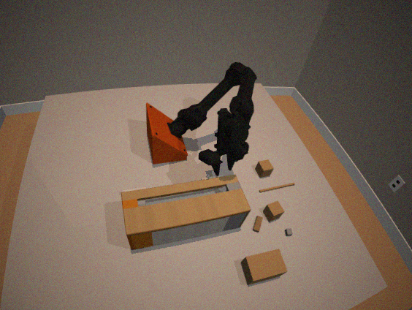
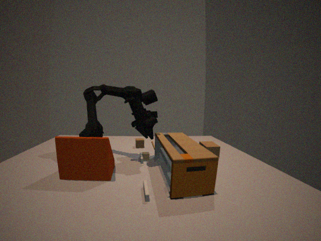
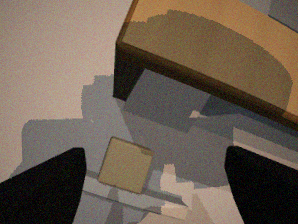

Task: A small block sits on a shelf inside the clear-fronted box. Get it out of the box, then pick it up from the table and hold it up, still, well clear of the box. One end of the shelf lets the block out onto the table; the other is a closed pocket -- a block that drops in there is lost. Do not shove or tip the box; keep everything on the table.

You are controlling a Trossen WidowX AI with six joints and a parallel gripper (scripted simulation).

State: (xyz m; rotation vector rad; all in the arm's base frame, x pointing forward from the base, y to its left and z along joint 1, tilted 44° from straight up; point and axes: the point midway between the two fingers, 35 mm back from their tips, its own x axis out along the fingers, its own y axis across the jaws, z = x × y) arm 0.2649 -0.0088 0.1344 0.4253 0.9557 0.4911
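Now: gripper tip 20 mm past the tan cube and 90 mm above it. Round my gripper tip: thin stick (80 mm ahead, 240 mm to the left, 100 mm below); then grey cube (270 mm ahead, 170 mm to the left, 100 mm below); then tan block (340 mm ahead, 80 mm below).
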